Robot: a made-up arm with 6 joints.
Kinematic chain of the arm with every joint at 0, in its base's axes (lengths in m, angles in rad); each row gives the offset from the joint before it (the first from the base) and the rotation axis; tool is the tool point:
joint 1: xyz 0 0 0.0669 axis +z
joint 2: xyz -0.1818 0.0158 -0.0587 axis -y
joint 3: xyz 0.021 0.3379 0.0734 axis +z
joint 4: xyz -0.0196 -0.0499 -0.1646 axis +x
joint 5: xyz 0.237 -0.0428 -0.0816 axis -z
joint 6: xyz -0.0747 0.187 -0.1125 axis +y
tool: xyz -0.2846 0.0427 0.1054
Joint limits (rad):
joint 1: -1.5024..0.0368
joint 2: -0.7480..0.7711
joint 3: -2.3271..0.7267
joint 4: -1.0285..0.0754
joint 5: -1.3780..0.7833
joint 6: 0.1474..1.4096
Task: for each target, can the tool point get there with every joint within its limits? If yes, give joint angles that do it. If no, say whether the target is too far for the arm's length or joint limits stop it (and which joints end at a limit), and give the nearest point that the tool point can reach.
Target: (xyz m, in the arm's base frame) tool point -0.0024 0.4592 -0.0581
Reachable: yes | joints -0.2258 0.5241 0.0479 -0.9065 -0.6681 1.2170
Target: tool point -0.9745 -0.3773 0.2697
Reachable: no: joint limits stop it (at a limit: joint 1, joint 2, joint 4, joint 5, joint 6) | nearest point -0.4936 0.0809 0.0704 | short by 0.693 m
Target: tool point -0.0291 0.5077 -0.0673
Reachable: yes | joints -0.3461 -0.4695 -0.9695 -0.2988 -0.2937 0.5697
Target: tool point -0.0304 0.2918 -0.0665
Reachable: yes | joints -0.2112 -0.3948 -1.9341 -0.3395 -0.3690 1.1187
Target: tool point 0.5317 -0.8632 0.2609
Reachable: no: joint limits stop it (at a limit: joint 1, joint 4, joint 5, joint 6) | nearest point 0.4129 -0.2079 0.1059 | short by 0.684 m
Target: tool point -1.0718 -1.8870 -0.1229
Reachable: no: too far | nearest point -0.3556 -0.0299 -0.0538 | short by 1.992 m
